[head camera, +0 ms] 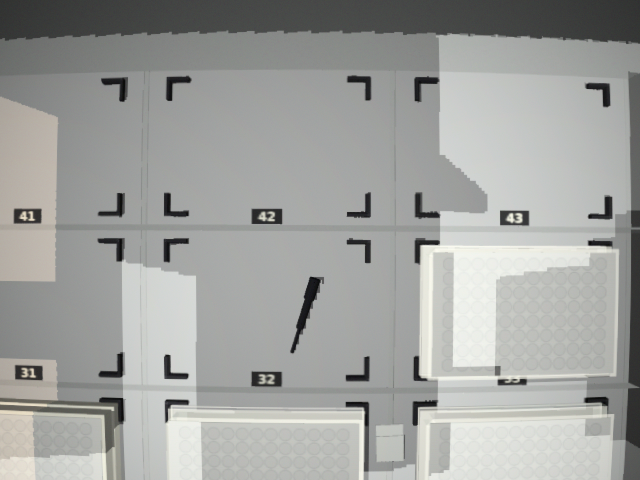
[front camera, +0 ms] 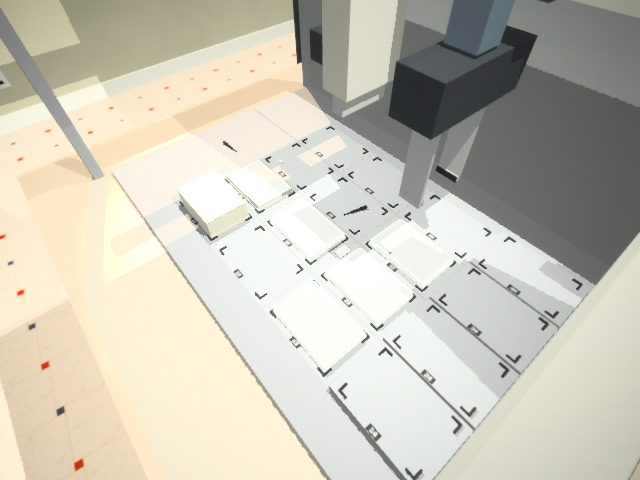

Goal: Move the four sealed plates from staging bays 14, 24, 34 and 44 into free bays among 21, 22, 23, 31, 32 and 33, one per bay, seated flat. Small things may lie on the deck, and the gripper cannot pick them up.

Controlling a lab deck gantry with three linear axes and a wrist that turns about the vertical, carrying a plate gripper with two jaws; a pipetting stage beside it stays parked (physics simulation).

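Places are measured from the robot's base along level axes (x left, y up, z ahead), in centimetres.
Where they show: gripper, fingertip midpoint: (front camera: 429,187); robot's base at its link origin: (front camera: 181,202).
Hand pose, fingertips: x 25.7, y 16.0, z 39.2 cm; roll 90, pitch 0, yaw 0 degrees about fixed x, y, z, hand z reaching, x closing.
Things, the pixels of their centre, and the offset from my fingertips.
- black tool at the middle of its body: (head camera: 303,315) (front camera: 355,210) dx -0.3, dy -15.7, dz -14.0 cm
- small pale block at the middle of its body: (head camera: 389,442) (front camera: 342,251) dx -8.9, dy -15.9, dz -8.3 cm
- small white piece at the middle of its body: (front camera: 280,161) dx -2.5, dy -15.8, dz -36.3 cm
- tall block at the middle of its body: (front camera: 212,202) dx -21.4, dy -13.9, dz -32.8 cm
- plate at the middle of its body: (front camera: 318,322) dx -21.4, dy -15.2, dz +0.0 cm
Pale plates lie flat in four bays: 21 (front camera: 258,184) (head camera: 46,444), 22 (front camera: 307,229) (head camera: 266,449), 23 (front camera: 369,286) (head camera: 516,449) and 33 (front camera: 412,253) (head camera: 519,312). Each looks level within its corner brackets. Bays 14 (front camera: 400,408), 24 (front camera: 439,356), 34 (front camera: 491,320) and 44 (front camera: 532,281) hold no plate. My gripper (front camera: 431,189) hangs above the back row of the deck, jaws apart with no plate between them. It does not show in the head view.
A black tool (front camera: 355,210) (head camera: 305,315) lies in bay 32. A small pale block (front camera: 342,250) (head camera: 389,443) lies between plates 22 and 23. A small white piece (front camera: 280,162) lies in bay 31. Bay 11 holds a tall block (front camera: 212,204), bay 13 a plate (front camera: 319,325). Another tool (front camera: 230,146) lies far left.
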